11 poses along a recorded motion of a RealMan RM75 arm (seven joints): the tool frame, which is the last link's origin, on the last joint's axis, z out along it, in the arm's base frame.
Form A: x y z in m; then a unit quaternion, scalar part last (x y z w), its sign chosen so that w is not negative.
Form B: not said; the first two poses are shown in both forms.
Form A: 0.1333 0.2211 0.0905 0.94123 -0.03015 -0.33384 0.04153
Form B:
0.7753 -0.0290 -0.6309
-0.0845 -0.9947 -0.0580
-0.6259 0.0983 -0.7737
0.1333 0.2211 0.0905

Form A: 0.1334 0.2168 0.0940 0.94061 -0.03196 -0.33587 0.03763
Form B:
0.7723 -0.0348 -0.6343
-0.0854 -0.9951 -0.0493
-0.6294 0.0923 -0.7715
0.1334 0.2168 0.0940

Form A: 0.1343 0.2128 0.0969 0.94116 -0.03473 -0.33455 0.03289
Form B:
0.7737 -0.0434 -0.6320
-0.0874 -0.9954 -0.0387
-0.6274 0.0851 -0.7740
0.1343 0.2128 0.0969

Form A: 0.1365 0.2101 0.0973 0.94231 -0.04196 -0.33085 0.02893
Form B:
0.7776 -0.0599 -0.6259
-0.0982 -0.9948 -0.0268
-0.6211 0.0823 -0.7794
0.1365 0.2101 0.0973

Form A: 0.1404 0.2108 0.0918 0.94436 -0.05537 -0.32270 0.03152
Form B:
0.7856 -0.0842 -0.6130
-0.1249 -0.9919 -0.0238
-0.6060 0.0953 -0.7897
0.1404 0.2108 0.0918

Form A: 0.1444 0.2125 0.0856 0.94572 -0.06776 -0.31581 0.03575
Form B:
0.7913 -0.1056 -0.6022
-0.1507 -0.9883 -0.0248
-0.5925 0.1104 -0.7980
0.1444 0.2125 0.0856

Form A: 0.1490 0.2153 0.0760 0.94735 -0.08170 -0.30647 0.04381
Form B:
0.7988 -0.1279 -0.5878
-0.1817 -0.9828 -0.0329
-0.5735 0.1331 -0.8083
0.1490 0.2153 0.0760

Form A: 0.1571 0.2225 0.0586 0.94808 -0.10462 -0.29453 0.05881
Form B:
0.8046 -0.1637 -0.5708
-0.2330 -0.9712 -0.0499
-0.5462 0.1731 -0.8196
0.1571 0.2225 0.0586

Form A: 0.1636 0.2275 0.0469 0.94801 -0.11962 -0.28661 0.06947
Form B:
0.8071 -0.1870 -0.5600
-0.2666 -0.9617 -0.0631
-0.5268 0.2003 -0.8261
0.1636 0.2275 0.0469

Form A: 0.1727 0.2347 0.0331 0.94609 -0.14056 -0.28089 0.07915
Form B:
0.8027 -0.2215 -0.5537
-0.3104 -0.9480 -0.0708
-0.5092 0.2287 -0.8297
0.1727 0.2347 0.0331

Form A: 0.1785 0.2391 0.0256 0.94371 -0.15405 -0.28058 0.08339
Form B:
0.7951 -0.2440 -0.5553
-0.3376 -0.9386 -0.0709
-0.5039 0.2438 -0.8286
0.1785 0.2391 0.0256

